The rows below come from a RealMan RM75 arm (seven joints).
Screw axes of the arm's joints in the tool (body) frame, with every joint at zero. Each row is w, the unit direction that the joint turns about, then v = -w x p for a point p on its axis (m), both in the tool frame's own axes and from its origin. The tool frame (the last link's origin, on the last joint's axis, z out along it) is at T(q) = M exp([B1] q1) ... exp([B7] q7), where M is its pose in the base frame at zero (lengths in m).
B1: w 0 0 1 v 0 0 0
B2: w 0 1 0 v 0.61 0 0
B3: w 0 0 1 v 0 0 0
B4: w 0 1 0 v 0.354 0 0
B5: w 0 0 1 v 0 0 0
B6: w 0 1 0 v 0.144 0 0
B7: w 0 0 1 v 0 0 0
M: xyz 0 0 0.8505 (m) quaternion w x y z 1 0 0 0
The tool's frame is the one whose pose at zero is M.
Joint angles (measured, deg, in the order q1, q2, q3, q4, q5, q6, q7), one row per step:
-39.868, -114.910, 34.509, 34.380, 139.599, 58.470, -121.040
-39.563, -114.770, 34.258, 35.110, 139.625, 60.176, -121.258
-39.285, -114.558, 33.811, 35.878, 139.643, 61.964, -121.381
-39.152, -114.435, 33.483, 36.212, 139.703, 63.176, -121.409
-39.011, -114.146, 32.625, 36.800, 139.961, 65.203, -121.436
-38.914, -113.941, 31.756, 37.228, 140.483, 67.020, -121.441
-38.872, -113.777, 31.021, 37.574, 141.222, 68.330, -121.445
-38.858, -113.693, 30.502, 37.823, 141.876, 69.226, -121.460
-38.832, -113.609, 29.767, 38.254, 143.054, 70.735, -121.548
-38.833, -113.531, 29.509, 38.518, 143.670, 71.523, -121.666
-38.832, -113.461, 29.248, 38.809, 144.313, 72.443, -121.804
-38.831, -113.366, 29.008, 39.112, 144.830, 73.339, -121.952
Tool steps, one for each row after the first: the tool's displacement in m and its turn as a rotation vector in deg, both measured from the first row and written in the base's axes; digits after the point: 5 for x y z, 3 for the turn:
0.00038, -0.00235, 0.00240, -0.639, -0.645, -0.065
0.00077, -0.00446, 0.00588, -1.154, -1.311, -0.188
0.00109, -0.00617, 0.00730, -1.666, -1.809, -0.263
0.00146, -0.00852, 0.01106, -2.313, -2.591, -0.361
0.00137, -0.01120, 0.01365, -3.077, -3.187, -0.359
0.00069, -0.01333, 0.01588, -3.704, -3.347, -0.287
0.00010, -0.01494, 0.01719, -4.208, -3.368, -0.203
-0.00081, -0.01795, 0.01869, -5.216, -3.336, -0.022
-0.00114, -0.01934, 0.01974, -5.774, -3.236, 0.071
-0.00133, -0.02099, 0.02067, -6.440, -3.183, 0.169
-0.00134, -0.02239, 0.02193, -7.007, -3.186, 0.248

